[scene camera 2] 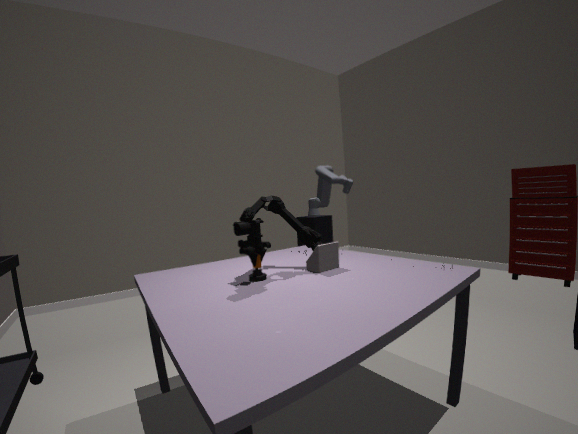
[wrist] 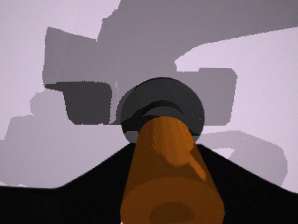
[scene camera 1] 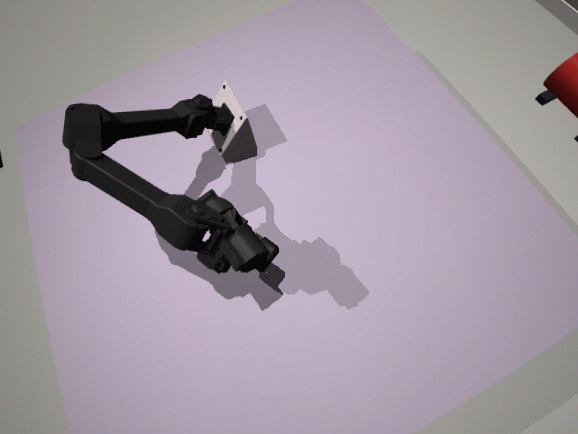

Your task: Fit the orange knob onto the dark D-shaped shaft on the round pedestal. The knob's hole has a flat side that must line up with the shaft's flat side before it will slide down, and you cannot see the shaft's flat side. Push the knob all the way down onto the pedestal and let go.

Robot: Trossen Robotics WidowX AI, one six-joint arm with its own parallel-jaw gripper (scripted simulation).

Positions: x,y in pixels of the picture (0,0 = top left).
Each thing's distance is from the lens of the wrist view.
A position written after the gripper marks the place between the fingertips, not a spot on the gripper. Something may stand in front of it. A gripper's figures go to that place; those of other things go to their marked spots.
gripper [wrist: 164,149]: 11 cm
dark pedestal [wrist: 163,96]: 14 cm
